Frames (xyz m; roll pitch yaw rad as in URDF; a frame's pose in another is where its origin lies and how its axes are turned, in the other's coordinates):
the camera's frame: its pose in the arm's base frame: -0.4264 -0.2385 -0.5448 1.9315 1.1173 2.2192
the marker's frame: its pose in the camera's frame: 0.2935 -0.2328 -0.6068 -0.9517 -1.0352 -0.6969
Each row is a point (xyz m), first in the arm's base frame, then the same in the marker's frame.
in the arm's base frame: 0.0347 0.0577 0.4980
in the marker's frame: 0.0776 -1.5434 0.8847
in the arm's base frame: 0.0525 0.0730 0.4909
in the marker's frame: 0.0976 -1.5464 0.8986
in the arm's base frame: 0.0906 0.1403 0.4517
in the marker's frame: 0.1593 -1.5284 0.9568
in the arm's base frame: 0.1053 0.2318 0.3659
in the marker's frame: 0.2344 -1.4560 1.0280
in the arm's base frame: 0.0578 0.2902 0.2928
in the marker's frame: 0.2495 -1.3602 1.0680
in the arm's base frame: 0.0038 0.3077 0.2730
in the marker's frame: 0.2218 -1.3081 1.0794
